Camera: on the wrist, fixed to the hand. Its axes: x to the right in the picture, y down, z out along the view.
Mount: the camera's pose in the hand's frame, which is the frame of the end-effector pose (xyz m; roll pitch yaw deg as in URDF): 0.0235 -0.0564 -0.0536 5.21 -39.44 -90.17
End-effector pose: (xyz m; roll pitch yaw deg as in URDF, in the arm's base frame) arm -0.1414 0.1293 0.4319 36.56 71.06 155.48
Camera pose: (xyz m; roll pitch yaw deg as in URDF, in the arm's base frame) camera -0.0768 0.1145 0.3848 -65.98 -1.06 68.16
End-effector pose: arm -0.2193 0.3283 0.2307 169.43 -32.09 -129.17
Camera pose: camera -0.1671 0.2891 0.2791 140.89 40.57 -71.39
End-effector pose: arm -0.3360 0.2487 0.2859 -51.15 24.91 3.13
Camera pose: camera -0.3062 0.1731 0.2853 -86.17 -65.21 4.54
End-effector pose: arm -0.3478 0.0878 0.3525 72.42 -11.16 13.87
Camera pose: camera -0.3204 0.1296 0.2884 18.26 32.31 -69.12
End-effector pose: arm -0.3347 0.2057 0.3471 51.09 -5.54 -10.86
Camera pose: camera -0.3032 0.2061 0.2722 10.73 11.61 -99.85
